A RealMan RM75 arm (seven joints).
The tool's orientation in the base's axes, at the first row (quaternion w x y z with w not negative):
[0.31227 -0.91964 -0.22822 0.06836]
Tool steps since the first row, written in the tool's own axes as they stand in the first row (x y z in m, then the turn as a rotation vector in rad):
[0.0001 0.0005 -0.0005 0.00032 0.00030 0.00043]
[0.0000 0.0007 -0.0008 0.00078 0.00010 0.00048]
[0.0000 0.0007 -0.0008 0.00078 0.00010 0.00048]
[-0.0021 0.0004 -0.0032 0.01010 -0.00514 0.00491]
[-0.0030 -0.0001 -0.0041 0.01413 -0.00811 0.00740]
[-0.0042 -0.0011 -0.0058 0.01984 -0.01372 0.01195]
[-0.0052 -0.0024 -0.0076 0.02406 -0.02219 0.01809]
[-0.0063 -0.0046 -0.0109 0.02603 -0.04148 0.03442]
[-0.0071 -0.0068 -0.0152 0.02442 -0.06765 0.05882]
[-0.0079 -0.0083 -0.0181 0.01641 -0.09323 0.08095]
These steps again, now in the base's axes. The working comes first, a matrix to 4 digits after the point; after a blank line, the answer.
The tool's axes in the first row as the columns of a matrix, in the base's axes (used below as rounded here):
[0.8865 0.3771 -0.2683]
[0.4625 -0.7008 0.5431]
[0.0168 -0.6055 -0.7956]

[0.0004 -0.0006 0.0001 0.00028 0.00017 -0.00052]
[0.0005 -0.0009 0.0002 0.00060 0.00055 -0.00043]
[0.0005 -0.0009 0.0002 0.00060 0.00055 -0.00043]
[-0.0009 -0.0030 0.0023 0.00570 0.01094 -0.00062]
[-0.0016 -0.0035 0.0033 0.00748 0.01624 -0.00074]
[-0.0026 -0.0043 0.0052 0.00921 0.02528 -0.00087]
[-0.0035 -0.0049 0.0074 0.00811 0.03650 -0.00055]
[-0.0044 -0.0056 0.0114 -0.00180 0.05980 -0.00183]
[-0.0048 -0.0068 0.0161 -0.01964 0.09065 -0.00542]
[-0.0053 -0.0077 0.0193 -0.04233 0.11689 -0.00768]

